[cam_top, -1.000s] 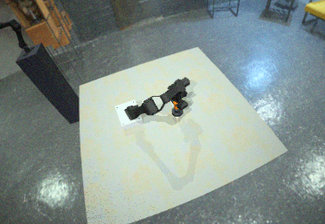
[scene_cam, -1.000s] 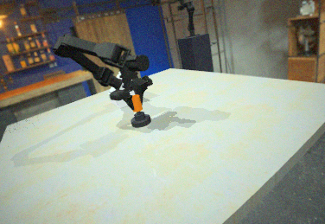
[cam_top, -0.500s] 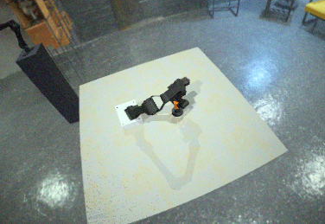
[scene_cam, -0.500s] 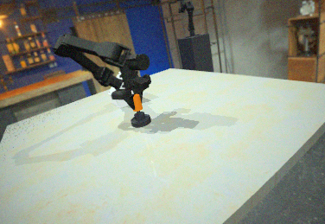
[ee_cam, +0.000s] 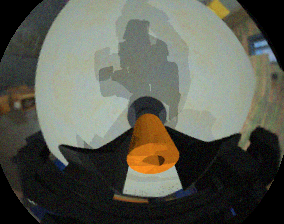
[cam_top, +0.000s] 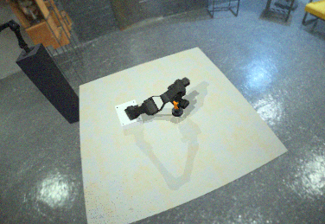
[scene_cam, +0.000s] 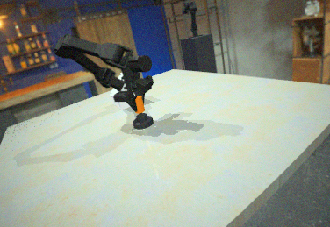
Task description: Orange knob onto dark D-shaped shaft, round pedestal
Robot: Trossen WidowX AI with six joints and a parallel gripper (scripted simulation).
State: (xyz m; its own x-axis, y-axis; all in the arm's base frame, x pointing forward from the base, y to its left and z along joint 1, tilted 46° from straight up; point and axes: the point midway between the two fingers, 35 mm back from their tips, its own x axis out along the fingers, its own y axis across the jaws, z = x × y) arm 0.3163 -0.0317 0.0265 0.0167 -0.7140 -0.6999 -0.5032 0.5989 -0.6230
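Now: gripper tip 2 cm below the orange knob. The rest, counted from my gripper tip: dark round pedestal 4 cm below.
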